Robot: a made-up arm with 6 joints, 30 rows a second.
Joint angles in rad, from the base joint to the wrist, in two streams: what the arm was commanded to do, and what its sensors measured. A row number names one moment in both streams.
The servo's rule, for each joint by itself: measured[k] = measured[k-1] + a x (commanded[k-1-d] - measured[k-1]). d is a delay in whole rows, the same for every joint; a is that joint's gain. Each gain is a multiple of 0.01, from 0.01 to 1. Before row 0 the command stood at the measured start. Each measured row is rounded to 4 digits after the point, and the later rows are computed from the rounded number. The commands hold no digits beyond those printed.
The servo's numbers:
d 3
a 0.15 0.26 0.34 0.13 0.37 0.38
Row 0, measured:
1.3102, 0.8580, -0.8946, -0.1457, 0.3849, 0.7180
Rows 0 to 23, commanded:
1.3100, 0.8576, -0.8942, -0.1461, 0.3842, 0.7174
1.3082, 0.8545, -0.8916, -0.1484, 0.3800, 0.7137
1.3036, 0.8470, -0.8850, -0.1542, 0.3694, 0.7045
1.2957, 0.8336, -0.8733, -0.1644, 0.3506, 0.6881
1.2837, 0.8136, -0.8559, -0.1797, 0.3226, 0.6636
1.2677, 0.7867, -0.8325, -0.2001, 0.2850, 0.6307
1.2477, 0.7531, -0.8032, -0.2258, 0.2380, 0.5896
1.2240, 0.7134, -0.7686, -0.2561, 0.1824, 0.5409
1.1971, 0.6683, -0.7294, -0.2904, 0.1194, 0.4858
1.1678, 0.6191, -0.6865, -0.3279, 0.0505, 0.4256
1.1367, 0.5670, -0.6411, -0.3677, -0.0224, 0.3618
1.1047, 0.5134, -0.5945, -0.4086, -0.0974, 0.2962
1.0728, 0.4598, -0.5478, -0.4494, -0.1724, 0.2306
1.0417, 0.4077, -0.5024, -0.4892, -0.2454, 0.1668
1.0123, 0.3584, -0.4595, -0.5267, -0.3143, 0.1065
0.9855, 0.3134, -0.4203, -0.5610, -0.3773, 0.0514
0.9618, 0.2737, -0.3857, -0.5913, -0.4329, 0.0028
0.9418, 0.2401, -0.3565, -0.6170, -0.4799, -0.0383
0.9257, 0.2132, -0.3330, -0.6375, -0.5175, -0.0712
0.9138, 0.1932, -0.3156, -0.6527, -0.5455, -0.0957
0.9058, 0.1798, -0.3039, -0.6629, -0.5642, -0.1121
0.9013, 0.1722, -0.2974, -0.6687, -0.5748, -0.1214
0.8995, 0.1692, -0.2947, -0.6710, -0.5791, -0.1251
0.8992, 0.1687, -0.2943, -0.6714, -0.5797, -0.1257
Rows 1 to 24, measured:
1.3102, 0.8580, -0.8946, -0.1457, 0.3849, 0.7180
1.3102, 0.8580, -0.8946, -0.1457, 0.3849, 0.7180
1.3102, 0.8580, -0.8946, -0.1457, 0.3849, 0.7180
1.3102, 0.8579, -0.8945, -0.1458, 0.3846, 0.7178
1.3099, 0.8570, -0.8935, -0.1461, 0.3829, 0.7162
1.3090, 0.8544, -0.8906, -0.1472, 0.3779, 0.7118
1.3070, 0.8490, -0.8847, -0.1494, 0.3678, 0.7028
1.3035, 0.8398, -0.8749, -0.1533, 0.3511, 0.6879
1.2981, 0.8260, -0.8605, -0.1594, 0.3266, 0.6662
1.2905, 0.8070, -0.8410, -0.1680, 0.2938, 0.6371
1.2805, 0.7827, -0.8164, -0.1795, 0.2526, 0.6005
1.2680, 0.7530, -0.7868, -0.1939, 0.2033, 0.5569
1.2530, 0.7182, -0.7527, -0.2113, 0.1468, 0.5070
1.2356, 0.6789, -0.7148, -0.2316, 0.0842, 0.4518
1.2160, 0.6359, -0.6739, -0.2546, 0.0170, 0.3927
1.1945, 0.5901, -0.6310, -0.2799, -0.0531, 0.3311
1.1716, 0.5427, -0.5873, -0.3071, -0.1243, 0.2687
1.1477, 0.4948, -0.5438, -0.3356, -0.1946, 0.2071
1.1234, 0.4476, -0.5018, -0.3649, -0.2622, 0.1479
1.0992, 0.4024, -0.4623, -0.3943, -0.3254, 0.0928
1.0756, 0.3602, -0.4263, -0.4233, -0.3826, 0.0430
1.0531, 0.3220, -0.3946, -0.4511, -0.4325, -0.0004
1.0322, 0.2885, -0.3677, -0.4773, -0.4743, -0.0366
1.0132, 0.2602, -0.3460, -0.5014, -0.5076, -0.0653

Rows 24 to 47, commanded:
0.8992, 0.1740, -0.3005, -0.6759, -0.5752, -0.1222
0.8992, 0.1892, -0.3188, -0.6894, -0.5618, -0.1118
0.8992, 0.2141, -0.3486, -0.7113, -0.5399, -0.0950
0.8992, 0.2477, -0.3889, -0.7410, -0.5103, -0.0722
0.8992, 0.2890, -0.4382, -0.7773, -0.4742, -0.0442
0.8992, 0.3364, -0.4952, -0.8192, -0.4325, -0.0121
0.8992, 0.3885, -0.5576, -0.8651, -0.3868, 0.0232
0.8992, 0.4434, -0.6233, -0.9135, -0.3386, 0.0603
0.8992, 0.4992, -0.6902, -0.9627, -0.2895, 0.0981
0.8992, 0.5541, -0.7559, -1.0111, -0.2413, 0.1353
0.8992, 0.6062, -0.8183, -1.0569, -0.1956, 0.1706
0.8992, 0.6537, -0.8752, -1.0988, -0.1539, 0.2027
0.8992, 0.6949, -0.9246, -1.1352, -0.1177, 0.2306
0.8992, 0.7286, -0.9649, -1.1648, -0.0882, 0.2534
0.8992, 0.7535, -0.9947, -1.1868, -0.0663, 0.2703
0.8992, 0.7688, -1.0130, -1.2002, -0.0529, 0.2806
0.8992, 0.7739, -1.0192, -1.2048, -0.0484, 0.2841
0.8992, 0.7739, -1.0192, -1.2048, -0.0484, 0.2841
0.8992, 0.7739, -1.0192, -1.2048, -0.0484, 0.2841
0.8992, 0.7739, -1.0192, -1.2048, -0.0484, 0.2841
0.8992, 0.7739, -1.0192, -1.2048, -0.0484, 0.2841
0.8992, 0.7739, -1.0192, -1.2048, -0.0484, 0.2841
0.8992, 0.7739, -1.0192, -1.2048, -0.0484, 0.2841
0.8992, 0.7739, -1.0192, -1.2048, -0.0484, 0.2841
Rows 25 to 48, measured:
0.9964, 0.2373, -0.3295, -0.5231, -0.5325, -0.0866
0.9819, 0.2196, -0.3177, -0.5423, -0.5497, -0.1012
0.9695, 0.2064, -0.3097, -0.5591, -0.5608, -0.1105
0.9590, 0.1980, -0.3066, -0.5743, -0.5661, -0.1149
0.9500, 0.1957, -0.3107, -0.5893, -0.5645, -0.1137
0.9424, 0.2005, -0.3236, -0.6052, -0.5554, -0.1066
0.9359, 0.2128, -0.3458, -0.6229, -0.5387, -0.0935
0.9304, 0.2326, -0.3772, -0.6430, -0.5148, -0.0748
0.9257, 0.2596, -0.4173, -0.6659, -0.4843, -0.0510
0.9217, 0.2931, -0.4650, -0.6918, -0.4482, -0.0228
0.9183, 0.3322, -0.5188, -0.7206, -0.4076, 0.0088
0.9154, 0.3756, -0.5771, -0.7521, -0.3639, 0.0427
0.9130, 0.4220, -0.6379, -0.7858, -0.3185, 0.0779
0.9109, 0.4699, -0.6992, -0.8210, -0.2730, 0.1131
0.9091, 0.5177, -0.7590, -0.8571, -0.2289, 0.1471
0.9076, 0.5638, -0.8153, -0.8933, -0.1878, 0.1788
0.9063, 0.6066, -0.8662, -0.9286, -0.1509, 0.2071
0.9052, 0.6448, -0.9099, -0.9622, -0.1196, 0.2311
0.9043, 0.6770, -0.9450, -0.9931, -0.0949, 0.2499
0.9035, 0.7022, -0.9702, -1.0206, -0.0777, 0.2629
0.9029, 0.7208, -0.9869, -1.0445, -0.0669, 0.2710
0.9023, 0.7346, -0.9979, -1.0653, -0.0601, 0.2760
0.9018, 0.7448, -1.0051, -1.0834, -0.0558, 0.2791
0.9014, 0.7524, -1.0099, -1.0992, -0.0531, 0.2810

